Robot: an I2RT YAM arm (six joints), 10 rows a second.
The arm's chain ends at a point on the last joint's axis. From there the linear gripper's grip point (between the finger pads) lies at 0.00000 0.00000 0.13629 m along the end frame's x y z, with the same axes.
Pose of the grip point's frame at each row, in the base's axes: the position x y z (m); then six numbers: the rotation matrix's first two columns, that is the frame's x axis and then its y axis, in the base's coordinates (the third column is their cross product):
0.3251 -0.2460 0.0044 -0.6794 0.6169 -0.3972 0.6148 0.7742 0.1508
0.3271 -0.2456 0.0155 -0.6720 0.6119 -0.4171 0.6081 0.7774 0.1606
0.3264 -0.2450 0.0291 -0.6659 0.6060 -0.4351 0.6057 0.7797 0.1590
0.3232 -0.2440 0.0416 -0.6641 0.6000 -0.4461 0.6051 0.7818 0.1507
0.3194 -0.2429 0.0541 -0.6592 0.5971 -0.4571 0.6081 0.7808 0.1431
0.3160 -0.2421 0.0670 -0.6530 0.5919 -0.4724 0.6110 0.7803 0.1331
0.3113 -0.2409 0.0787 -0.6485 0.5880 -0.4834 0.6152 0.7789 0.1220
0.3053 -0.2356 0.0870 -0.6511 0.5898 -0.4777 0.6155 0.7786 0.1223
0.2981 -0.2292 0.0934 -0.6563 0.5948 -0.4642 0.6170 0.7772 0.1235
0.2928 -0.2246 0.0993 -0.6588 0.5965 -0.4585 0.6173 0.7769 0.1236
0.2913 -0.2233 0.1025 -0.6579 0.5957 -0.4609 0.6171 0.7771 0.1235
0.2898 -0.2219 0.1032 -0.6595 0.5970 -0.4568 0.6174 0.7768 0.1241
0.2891 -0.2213 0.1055 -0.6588 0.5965 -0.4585 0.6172 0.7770 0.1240
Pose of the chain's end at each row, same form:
0.2705 -0.2267 0.1278 -0.6794 0.6169 -0.3972 0.6148 0.7742 0.1508
0.2695 -0.2257 0.1374 -0.6720 0.6119 -0.4171 0.6081 0.7774 0.1606
0.2670 -0.2235 0.1499 -0.6659 0.6060 -0.4351 0.6057 0.7797 0.1590
0.2633 -0.2209 0.1618 -0.6641 0.6000 -0.4461 0.6051 0.7818 0.1507
0.2591 -0.2179 0.1737 -0.6592 0.5971 -0.4571 0.6081 0.7808 0.1431
0.2550 -0.2146 0.1857 -0.6530 0.5919 -0.4724 0.6110 0.7803 0.1331
0.2502 -0.2112 0.1968 -0.6485 0.5880 -0.4834 0.6152 0.7789 0.1220
0.2448 -0.2064 0.2056 -0.6511 0.5898 -0.4777 0.6155 0.7786 0.1223
0.2389 -0.2012 0.2129 -0.6563 0.5948 -0.4642 0.6170 0.7772 0.1235
0.2342 -0.1971 0.2192 -0.6588 0.5965 -0.4585 0.6173 0.7769 0.1236
0.2325 -0.1956 0.2223 -0.6579 0.5957 -0.4609 0.6171 0.7771 0.1235
0.2313 -0.1946 0.2233 -0.6595 0.5970 -0.4568 0.6174 0.7768 0.1241
0.2305 -0.1939 0.2254 -0.6588 0.5965 -0.4585 0.6172 0.7770 0.1240

